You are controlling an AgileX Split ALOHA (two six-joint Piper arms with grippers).
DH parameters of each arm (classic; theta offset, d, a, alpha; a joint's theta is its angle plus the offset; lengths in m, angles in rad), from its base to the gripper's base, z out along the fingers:
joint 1: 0 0.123 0 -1.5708
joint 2: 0.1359 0 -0.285 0
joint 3: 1.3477 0 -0.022 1.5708
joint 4: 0 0.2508 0 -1.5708
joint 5: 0 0 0.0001 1.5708
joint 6: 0 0.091 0 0
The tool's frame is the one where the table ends.
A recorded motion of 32 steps. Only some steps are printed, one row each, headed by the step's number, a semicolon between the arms.
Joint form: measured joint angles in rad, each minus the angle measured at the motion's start. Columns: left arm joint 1, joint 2, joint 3, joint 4, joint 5, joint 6; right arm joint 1, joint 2, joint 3, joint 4, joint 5, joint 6.
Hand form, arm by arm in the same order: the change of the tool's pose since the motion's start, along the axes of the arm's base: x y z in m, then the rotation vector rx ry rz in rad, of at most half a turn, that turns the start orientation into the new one. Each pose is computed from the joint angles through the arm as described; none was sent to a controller.
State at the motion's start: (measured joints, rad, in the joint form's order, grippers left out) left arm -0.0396 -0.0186 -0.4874 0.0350 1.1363 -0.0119; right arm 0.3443 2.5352 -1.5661 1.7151 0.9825 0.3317
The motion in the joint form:
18: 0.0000 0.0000 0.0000 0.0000 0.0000 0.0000; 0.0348 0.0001 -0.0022 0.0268 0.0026 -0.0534
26: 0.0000 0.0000 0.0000 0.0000 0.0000 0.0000; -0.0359 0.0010 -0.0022 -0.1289 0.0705 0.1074
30: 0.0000 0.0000 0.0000 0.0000 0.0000 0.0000; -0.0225 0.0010 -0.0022 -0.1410 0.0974 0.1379
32: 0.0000 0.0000 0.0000 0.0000 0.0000 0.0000; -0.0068 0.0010 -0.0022 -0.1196 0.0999 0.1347
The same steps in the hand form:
18: 0.0000 0.0000 0.0000 0.0000 0.0000 0.0000; -0.0064 0.0149 0.0019 0.0116 -0.0452 0.0341
26: 0.0000 0.0000 0.0000 0.0000 0.0000 0.0000; -0.0033 -0.0144 -0.0019 -0.0140 0.0843 0.0692
30: 0.0000 0.0000 0.0000 0.0000 0.0000 0.0000; -0.0086 -0.0084 -0.0009 -0.0008 0.1158 0.0987
32: 0.0000 0.0000 0.0000 0.0000 0.0000 0.0000; -0.0111 -0.0015 0.0004 0.0139 0.1170 0.1014

